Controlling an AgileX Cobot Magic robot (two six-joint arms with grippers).
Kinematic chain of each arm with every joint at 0, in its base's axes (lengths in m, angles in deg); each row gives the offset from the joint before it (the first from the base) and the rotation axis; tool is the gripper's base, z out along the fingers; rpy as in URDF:
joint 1: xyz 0 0 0.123 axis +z
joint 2: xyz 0 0 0 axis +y
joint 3: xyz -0.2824 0 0.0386 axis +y
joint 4: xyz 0.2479 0 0.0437 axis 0.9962 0 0.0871
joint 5: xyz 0 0 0 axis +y
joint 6: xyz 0.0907 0 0.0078 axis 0.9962 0 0.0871
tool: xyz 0 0 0 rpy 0 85 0
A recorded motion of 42 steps. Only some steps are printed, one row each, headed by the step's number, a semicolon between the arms.
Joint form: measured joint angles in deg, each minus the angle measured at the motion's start. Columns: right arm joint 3, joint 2, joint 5, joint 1, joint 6, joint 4; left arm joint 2, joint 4, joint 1, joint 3, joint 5, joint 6.
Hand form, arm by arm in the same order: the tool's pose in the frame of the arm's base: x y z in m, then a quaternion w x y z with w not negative. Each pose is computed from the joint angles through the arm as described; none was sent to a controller.
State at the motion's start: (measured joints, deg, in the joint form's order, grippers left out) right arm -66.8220 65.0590 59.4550 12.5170 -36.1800 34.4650; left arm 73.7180 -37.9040 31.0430 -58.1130 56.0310 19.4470
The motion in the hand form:
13: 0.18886 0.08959 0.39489 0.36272 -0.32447 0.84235 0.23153; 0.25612 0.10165 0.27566 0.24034 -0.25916 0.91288 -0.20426
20: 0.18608 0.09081 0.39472 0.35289 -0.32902 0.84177 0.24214; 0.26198 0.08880 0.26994 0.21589 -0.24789 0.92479 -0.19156
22: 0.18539 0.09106 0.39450 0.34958 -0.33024 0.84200 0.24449; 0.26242 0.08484 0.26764 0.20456 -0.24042 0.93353 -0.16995
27: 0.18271 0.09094 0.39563 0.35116 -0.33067 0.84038 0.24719; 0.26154 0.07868 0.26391 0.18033 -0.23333 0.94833 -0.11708
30: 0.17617 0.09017 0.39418 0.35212 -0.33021 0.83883 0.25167; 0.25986 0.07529 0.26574 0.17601 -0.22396 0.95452 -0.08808
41: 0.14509 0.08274 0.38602 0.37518 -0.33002 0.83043 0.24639; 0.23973 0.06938 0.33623 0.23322 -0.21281 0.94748 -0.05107
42: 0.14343 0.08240 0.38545 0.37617 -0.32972 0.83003 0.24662; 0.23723 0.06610 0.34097 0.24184 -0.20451 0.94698 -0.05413
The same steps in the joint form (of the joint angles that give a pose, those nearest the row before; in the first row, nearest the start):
13: 0.00 -2.06 1.74 0.00 -0.18 1.18; 7.80 0.72 0.00 0.24 -1.27 -2.59
20: 0.00 -2.13 3.27 0.00 -0.37 2.18; 8.51 4.60 -3.88 0.18 -1.76 -6.40
22: 0.00 -2.14 3.72 0.00 -0.37 2.35; 8.51 8.45 -5.59 0.18 -2.19 -8.78
27: 0.14 -2.63 3.91 0.00 -0.37 2.68; 8.34 17.75 -9.00 0.18 -2.61 -15.45
30: 1.42 -4.00 3.97 0.00 -0.44 3.26; 7.66 22.45 -10.75 0.11 -2.59 -18.31
41: 7.75 -11.51 2.32 0.00 -1.06 3.45; 0.02 28.04 -11.74 -8.37 5.74 -22.80
42: 8.10 -11.92 2.26 0.00 -1.06 3.50; -0.88 27.50 -12.09 -8.52 5.85 -22.16

